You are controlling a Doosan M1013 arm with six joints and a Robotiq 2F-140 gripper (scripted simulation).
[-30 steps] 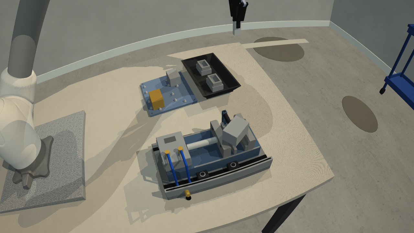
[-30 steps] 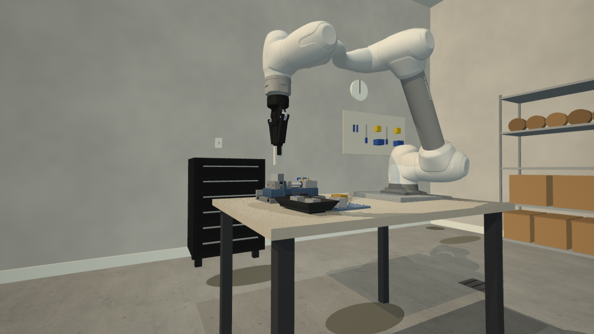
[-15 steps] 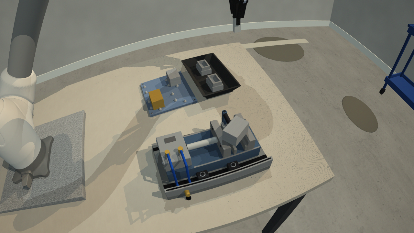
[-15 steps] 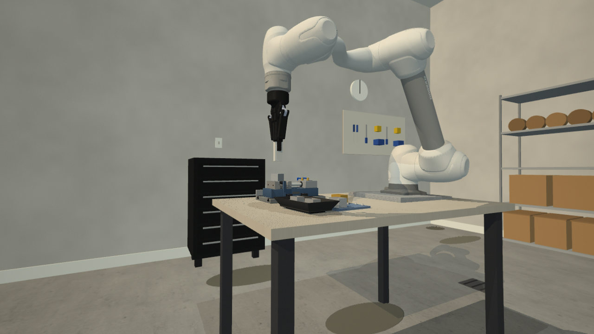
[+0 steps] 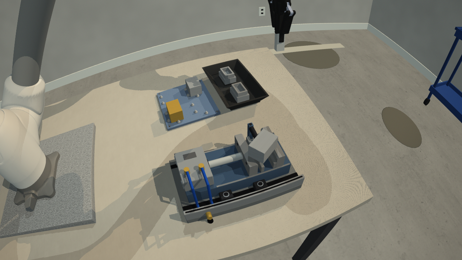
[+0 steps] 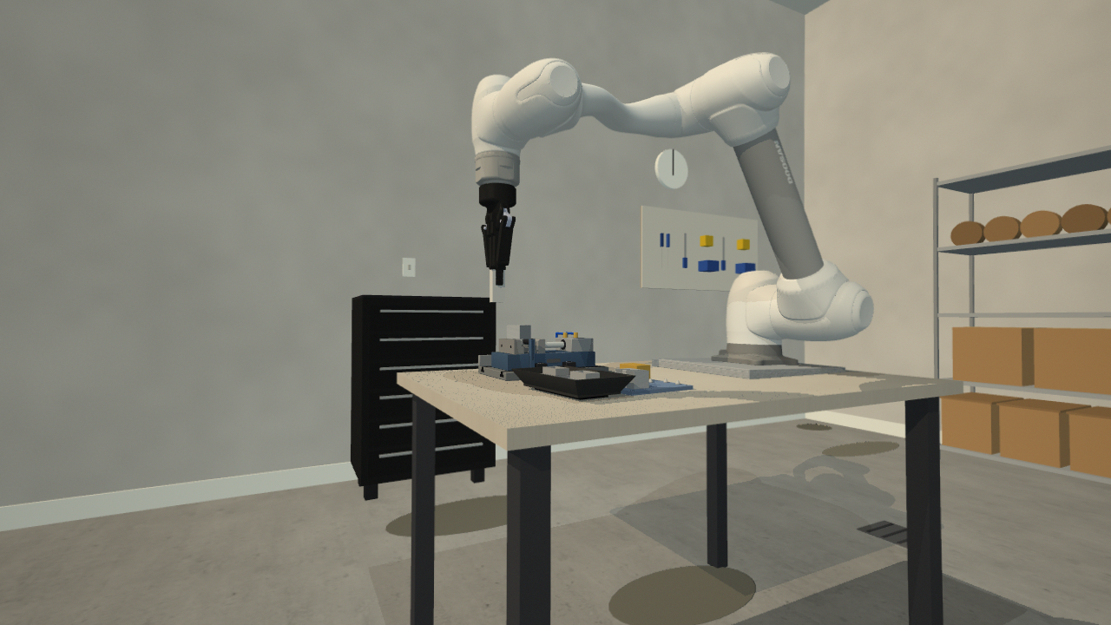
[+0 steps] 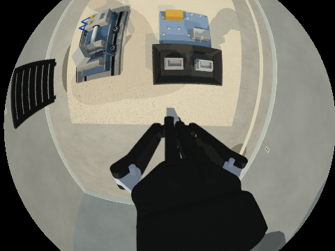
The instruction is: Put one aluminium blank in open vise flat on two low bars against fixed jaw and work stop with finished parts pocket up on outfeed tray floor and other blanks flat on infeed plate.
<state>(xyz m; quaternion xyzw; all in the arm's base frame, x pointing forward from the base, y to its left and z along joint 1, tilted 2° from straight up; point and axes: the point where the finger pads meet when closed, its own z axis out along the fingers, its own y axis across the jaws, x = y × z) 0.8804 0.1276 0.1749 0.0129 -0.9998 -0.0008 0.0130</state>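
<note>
The aluminium blank lies 28 cm to the right of my hand, 17 cm behind it and 10 cm below it. Round my hand: fixed jaw (26 cm to the right, 14 cm below, 13 cm behind); then work stop (21 cm to the right, 16 cm behind, 13 cm below); then moving jaw (26 cm to the right, 20 cm behind, 14 cm below).
</note>
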